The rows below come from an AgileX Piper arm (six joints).
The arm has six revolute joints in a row. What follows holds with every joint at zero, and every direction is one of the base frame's.
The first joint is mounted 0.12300 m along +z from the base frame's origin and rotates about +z.
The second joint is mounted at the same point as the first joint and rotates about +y.
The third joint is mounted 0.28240 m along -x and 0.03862 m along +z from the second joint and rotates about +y.
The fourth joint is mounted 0.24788 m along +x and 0.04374 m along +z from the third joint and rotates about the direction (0.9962, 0, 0.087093).
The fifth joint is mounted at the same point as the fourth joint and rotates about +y.
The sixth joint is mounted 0.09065 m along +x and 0.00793 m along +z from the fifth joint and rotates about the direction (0.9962, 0, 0.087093).
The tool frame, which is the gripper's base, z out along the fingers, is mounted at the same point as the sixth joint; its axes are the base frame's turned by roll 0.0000, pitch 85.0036 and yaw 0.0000 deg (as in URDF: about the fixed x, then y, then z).
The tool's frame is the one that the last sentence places.
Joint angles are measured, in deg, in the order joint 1, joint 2, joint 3, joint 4, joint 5, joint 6. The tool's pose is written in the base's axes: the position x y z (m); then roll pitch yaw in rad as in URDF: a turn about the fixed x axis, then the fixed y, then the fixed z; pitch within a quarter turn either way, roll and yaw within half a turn. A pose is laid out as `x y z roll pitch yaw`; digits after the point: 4 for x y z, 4 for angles.
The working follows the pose.
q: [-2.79, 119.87, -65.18, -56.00, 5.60, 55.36]
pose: 0.4071 -0.0272 0.0994 -3.0538 0.6480 3.1041
Where each joint sits with the arm in this pose, in the base's axes (m; each line is computed from the numbers above, not from the rounded line before):
joint 1: 0.0000 0.0000 0.1230
joint 2: 0.0000 0.0000 0.1230
joint 3: 0.1739 -0.0085 0.3487
joint 4: 0.3527 -0.0172 0.1717
joint 5: 0.3527 -0.0172 0.1717
joint 6: 0.4071 -0.0272 0.0994
the tool: 0.4071 -0.0272 0.0994

